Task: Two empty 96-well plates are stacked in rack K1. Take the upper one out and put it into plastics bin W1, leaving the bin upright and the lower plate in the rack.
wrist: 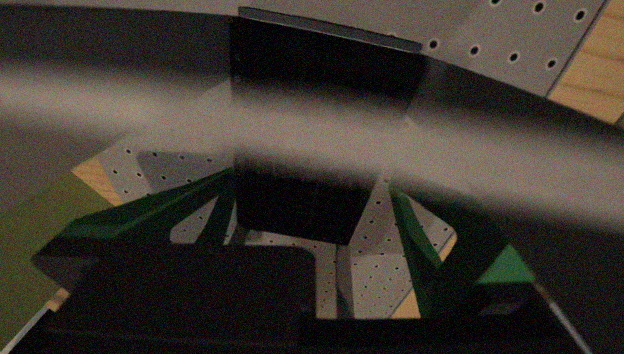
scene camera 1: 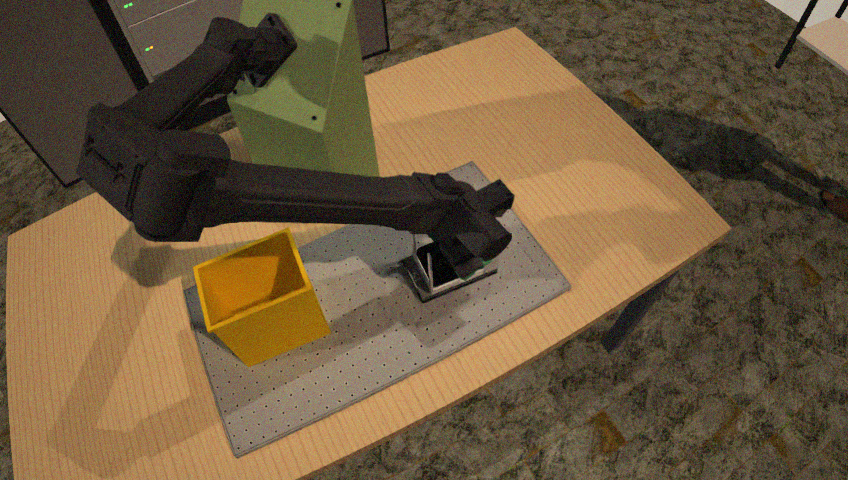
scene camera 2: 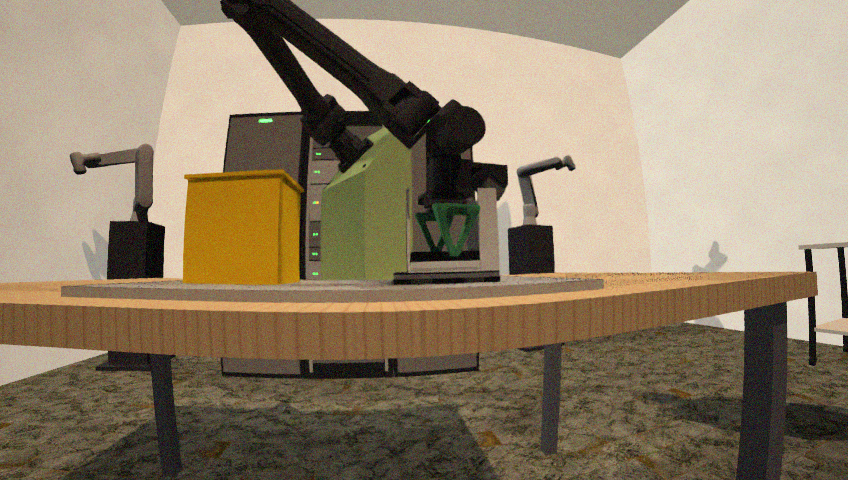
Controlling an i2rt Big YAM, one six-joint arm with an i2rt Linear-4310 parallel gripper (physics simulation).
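Where they show: gripper, fingertip midpoint: (wrist: 312, 177) (scene camera 1: 451, 258) (scene camera 2: 444, 255); arm's base at its link origin: (scene camera 1: 267, 50) (scene camera 2: 356, 156).
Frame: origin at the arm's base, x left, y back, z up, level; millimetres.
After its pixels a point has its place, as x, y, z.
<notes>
Plastics bin W1 (scene camera 1: 279, 324) @(-238, -357, -238) (scene camera 2: 235, 228) @(-240, -356, -256) is a yellow open-topped box, upright at the left of the board. Rack K1 (scene camera 1: 455, 286) @(68, -449, -332) (scene camera 2: 488, 231) @(139, -469, -268) is a pale frame with upright posts on a dark base. A black 96-well plate (scene camera 1: 439, 270) @(56, -417, -300) (scene camera 2: 423, 256) @(46, -437, -304) (wrist: 300, 207) @(66, -402, -300) lies low inside the rack. I cannot tell the upper plate from the lower one. My gripper (scene camera 1: 473, 270) (scene camera 2: 447, 253) @(90, -412, -301) (wrist: 312, 177) @(90, -412, -301) is open, pointing down into the rack. Its green fingertips are at opposite sides of the plate in the wrist view, close to its top in scene camera 2, with nothing held.
A perforated grey board (scene camera 1: 357, 380) @(-183, -479, -344) (scene camera 2: 333, 290) @(-89, -528, -344) lies under bin and rack on the wooden table (scene camera 1: 624, 196) @(523, -516, -357) (scene camera 2: 357, 330) @(-74, -611, -373). A green pedestal (scene camera 1: 348, 118) @(69, -141, -122) (scene camera 2: 386, 226) @(56, -147, -221) carries the arm behind them. A blurred pale band crosses the wrist view.
</notes>
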